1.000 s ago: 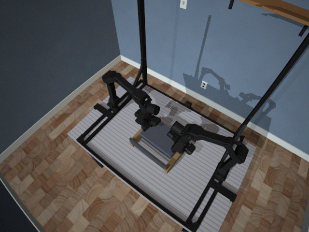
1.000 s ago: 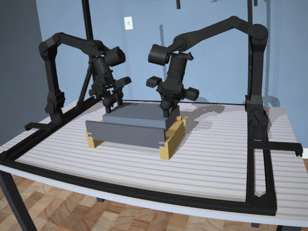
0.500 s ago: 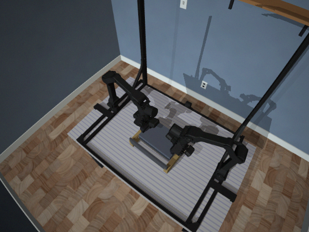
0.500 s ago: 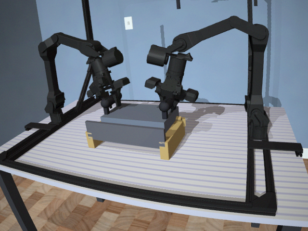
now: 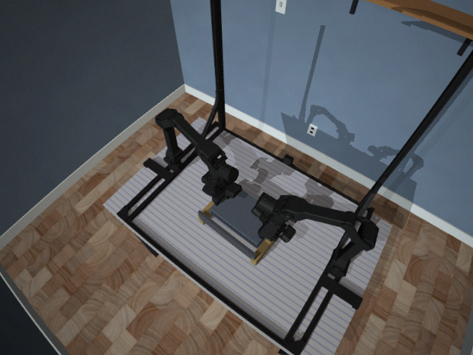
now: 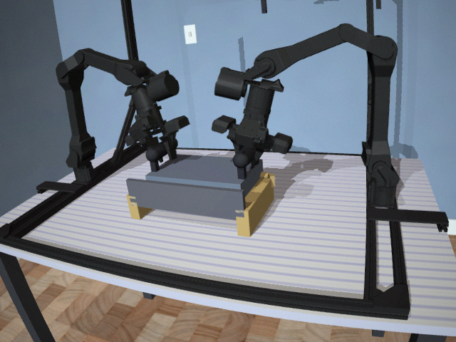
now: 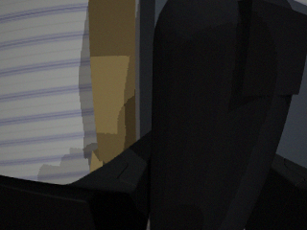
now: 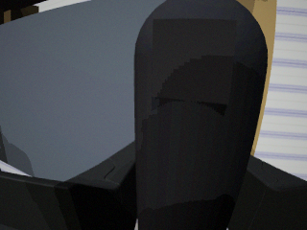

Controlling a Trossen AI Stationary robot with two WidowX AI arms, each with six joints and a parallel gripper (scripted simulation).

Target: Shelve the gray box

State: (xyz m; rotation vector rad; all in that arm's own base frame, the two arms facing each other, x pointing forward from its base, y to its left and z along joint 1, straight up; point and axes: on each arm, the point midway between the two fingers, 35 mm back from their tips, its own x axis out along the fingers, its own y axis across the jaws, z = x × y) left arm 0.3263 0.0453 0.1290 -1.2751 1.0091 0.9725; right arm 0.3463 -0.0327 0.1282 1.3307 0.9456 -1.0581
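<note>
The gray box lies 120 mm to the right of my left hand, 50 mm below it and 10 mm behind it. Also, from my left hand: gray back plate: 130 mm to the right, 120 mm ahead, 70 mm below.
Right now the gray box is 120 mm to the left of my right hand, 50 mm below it and 10 mm ahead of it. Round my right hand: gray back plate (130 mm ahead, 110 mm to the left, 70 mm below).
</note>
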